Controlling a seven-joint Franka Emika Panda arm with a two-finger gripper.
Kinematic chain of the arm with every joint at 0, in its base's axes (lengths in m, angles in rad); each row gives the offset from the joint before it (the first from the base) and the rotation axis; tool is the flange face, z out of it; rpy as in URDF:
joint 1: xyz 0 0 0.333 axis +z
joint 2: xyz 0 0 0 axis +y
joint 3: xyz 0 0 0.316 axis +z
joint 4: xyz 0.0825 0 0 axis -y
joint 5: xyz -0.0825 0 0.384 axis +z
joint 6: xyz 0 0 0 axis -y
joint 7: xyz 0.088 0 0 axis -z
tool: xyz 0 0 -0.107 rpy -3.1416 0 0
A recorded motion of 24 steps. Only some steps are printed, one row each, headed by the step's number.
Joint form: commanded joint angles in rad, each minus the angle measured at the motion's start. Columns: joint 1, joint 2, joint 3, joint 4, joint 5, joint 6, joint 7.
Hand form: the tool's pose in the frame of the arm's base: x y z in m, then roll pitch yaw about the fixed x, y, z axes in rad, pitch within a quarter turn. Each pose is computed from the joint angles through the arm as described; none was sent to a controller.
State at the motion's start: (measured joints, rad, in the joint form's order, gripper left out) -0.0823 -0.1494 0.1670 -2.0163 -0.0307 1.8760 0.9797
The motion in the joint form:
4: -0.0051 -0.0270 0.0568 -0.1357 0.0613 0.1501 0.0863
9: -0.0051 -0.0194 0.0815 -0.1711 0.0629 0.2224 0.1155
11: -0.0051 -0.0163 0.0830 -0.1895 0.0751 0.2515 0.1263
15: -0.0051 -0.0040 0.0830 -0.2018 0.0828 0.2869 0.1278
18: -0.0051 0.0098 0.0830 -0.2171 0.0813 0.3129 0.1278
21: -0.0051 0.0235 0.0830 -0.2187 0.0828 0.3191 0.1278
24: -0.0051 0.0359 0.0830 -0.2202 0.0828 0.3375 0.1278
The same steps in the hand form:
4: 0.4997 0.0744 0.4784 -3.1062 -0.0320 -0.9454
9: 0.4996 0.0865 0.4641 -3.0805 -0.0454 -0.9525
11: 0.4992 0.0873 0.4566 -3.0682 -0.0382 -0.9683
15: 0.5016 0.0873 0.4481 -3.0540 -0.0348 -0.9745
18: 0.5024 0.0867 0.4366 -3.0559 -0.0324 -0.9745
21: 0.5041 0.0866 0.4297 -3.0618 -0.0246 -0.9752
24: 0.5067 0.0867 0.4247 -3.0563 -0.0244 -0.9757

